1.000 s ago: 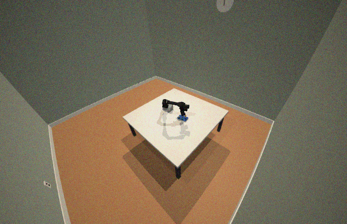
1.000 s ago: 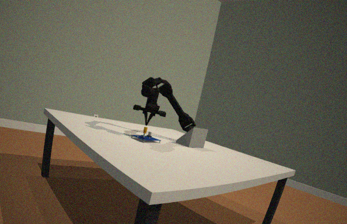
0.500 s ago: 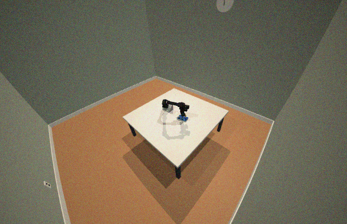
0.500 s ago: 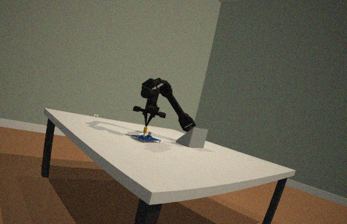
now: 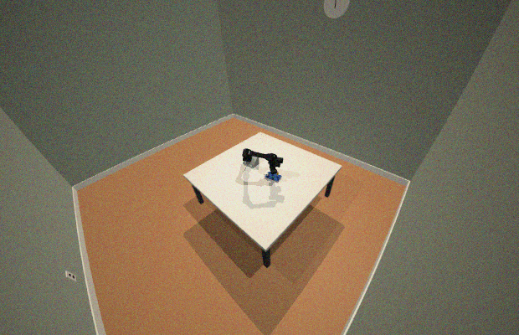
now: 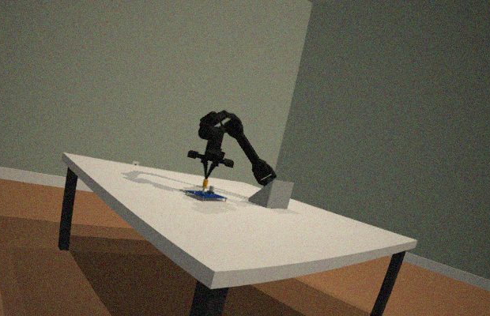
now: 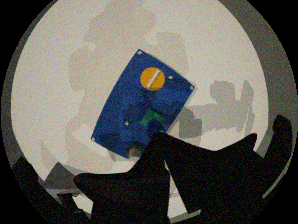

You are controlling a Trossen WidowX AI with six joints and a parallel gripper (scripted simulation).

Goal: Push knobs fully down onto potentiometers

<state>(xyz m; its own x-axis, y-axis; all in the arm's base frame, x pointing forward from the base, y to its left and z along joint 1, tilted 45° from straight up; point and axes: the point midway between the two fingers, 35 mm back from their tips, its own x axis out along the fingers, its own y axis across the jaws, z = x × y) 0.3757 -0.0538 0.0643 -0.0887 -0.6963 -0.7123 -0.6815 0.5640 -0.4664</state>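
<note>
Right now my gripper tip is 4 cm short of the yellow knob, 4 cm to the right of it and 1 cm above it.
</note>
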